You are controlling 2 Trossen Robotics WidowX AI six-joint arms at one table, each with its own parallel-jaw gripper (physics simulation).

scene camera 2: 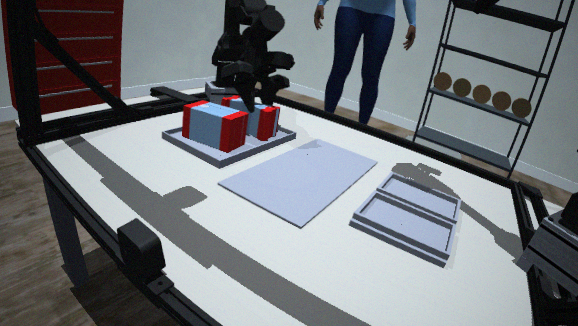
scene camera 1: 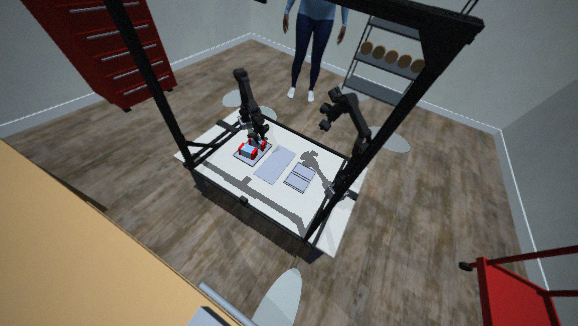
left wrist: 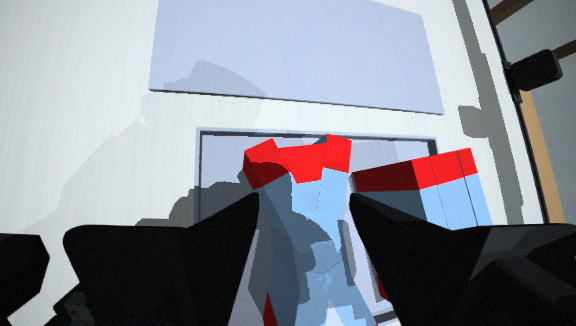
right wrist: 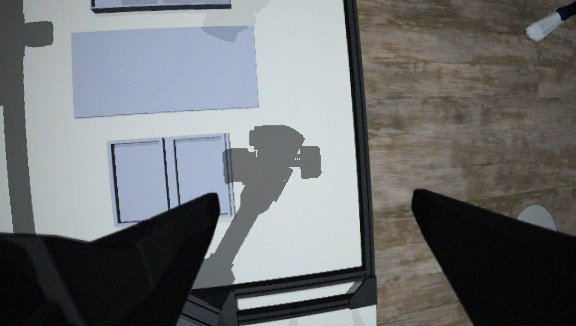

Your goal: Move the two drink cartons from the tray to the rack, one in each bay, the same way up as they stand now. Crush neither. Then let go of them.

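Frame: origin at the left arm's base, x back, y down, z right, level; centimetres.
Seen in the pictures: left gripper, fingertip midpoint: [scene camera 2: 260,113] [scene camera 1: 260,143] [left wrist: 304,199]; right gripper, fingertip midpoint: [scene camera 2: 477,12] [right wrist: 314,200]; left arm's base, link origin: [scene camera 2: 224,84] [scene camera 1: 245,119].
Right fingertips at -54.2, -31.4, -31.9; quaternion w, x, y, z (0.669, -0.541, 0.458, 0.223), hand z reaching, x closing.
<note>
Pixels of each thing's top centre, then the offset from my right fingertips to it, as dx, dy, dz. "spot": a spot on its surface instead.
- blue carton with red ends, top centre: [left wrist: 467,237] [scene camera 2: 215,109] [scene camera 1: 247,148] +22.5, +29.5, +41.4
- tray, top centre: [left wrist: 350,226] [scene camera 2: 232,131] [scene camera 1: 253,149] +25.0, +35.4, +36.5
- second such carton, surface spot: [left wrist: 334,192] spot: +24.7, +29.6, +31.1
- rack, top centre: [scene camera 2: 415,205] [right wrist: 169,179] [scene camera 1: 300,175] -9.7, +35.0, +14.6
One blue carton with red ends [scene camera 1: 248,151] [scene camera 2: 210,125] [left wrist: 450,200] stands at the near side of the tray [scene camera 1: 254,164] [scene camera 2: 220,164] [right wrist: 160,8]. A second such carton [scene camera 2: 270,122] [left wrist: 334,192] stands on the tray behind it. My left gripper [scene camera 1: 258,139] [scene camera 2: 262,102] [left wrist: 304,199] is partly open, pointing down, with its fingers on either side of the second carton; gaps show beside that carton in the left wrist view. My right gripper [scene camera 1: 322,117] [right wrist: 314,200] is wide open and empty, high behind the rack. The rack [scene camera 1: 301,176] [scene camera 2: 353,224] [right wrist: 168,170] has two empty bays.
A flat pale panel [scene camera 1: 275,165] [scene camera 2: 300,185] [left wrist: 300,50] [right wrist: 165,72] lies between tray and rack. Dark frame posts and rails surround the table. A person [scene camera 1: 312,45] [scene camera 2: 362,55] stands behind the table, near a shelf unit with round items.
</note>
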